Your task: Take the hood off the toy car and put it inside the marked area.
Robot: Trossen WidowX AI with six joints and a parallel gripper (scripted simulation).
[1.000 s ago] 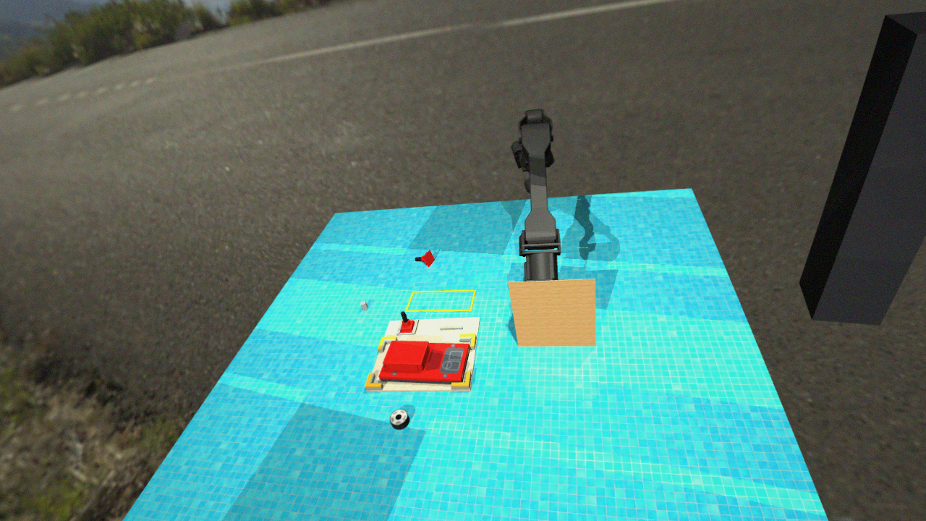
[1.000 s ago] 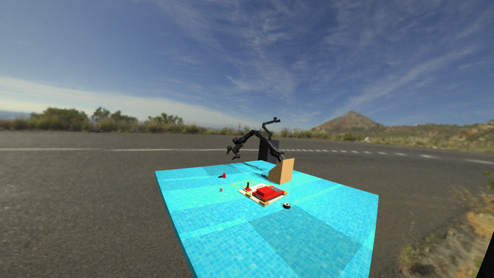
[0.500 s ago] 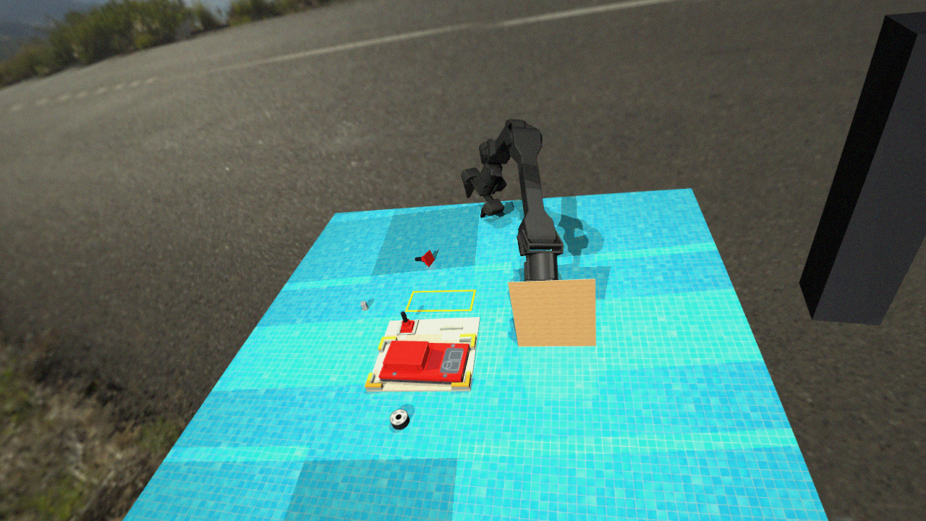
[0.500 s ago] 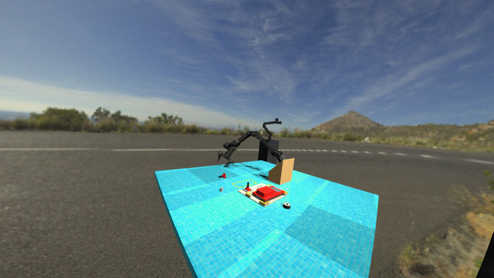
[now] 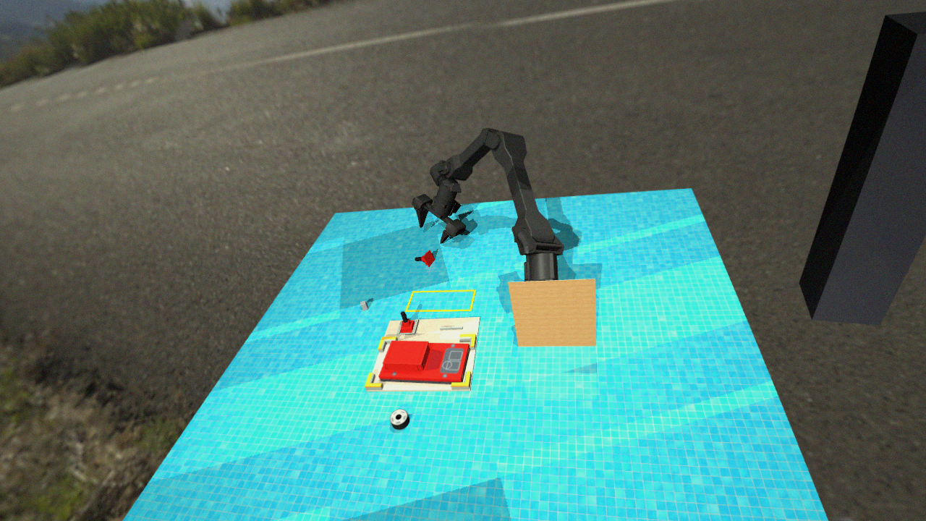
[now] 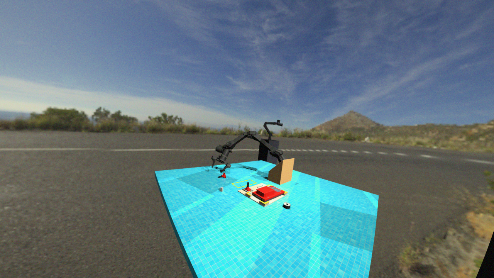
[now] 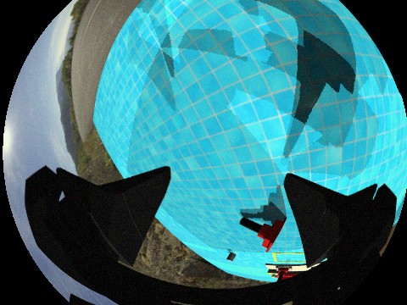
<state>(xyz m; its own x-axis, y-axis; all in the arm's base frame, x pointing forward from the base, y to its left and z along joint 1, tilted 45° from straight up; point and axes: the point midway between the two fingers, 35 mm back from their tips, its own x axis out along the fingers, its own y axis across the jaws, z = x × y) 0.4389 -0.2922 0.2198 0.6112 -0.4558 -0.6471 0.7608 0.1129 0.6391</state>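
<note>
Now: gripper tip 130 mm past the red hood, 500 mm to the right of it and 10 mm below it. The rest, counted from my gripper tip: wheel 170 mm behind, 650 mm to the left, 20 mm below; then grey engine block 130 mm behind, 500 mm to the left.
</note>
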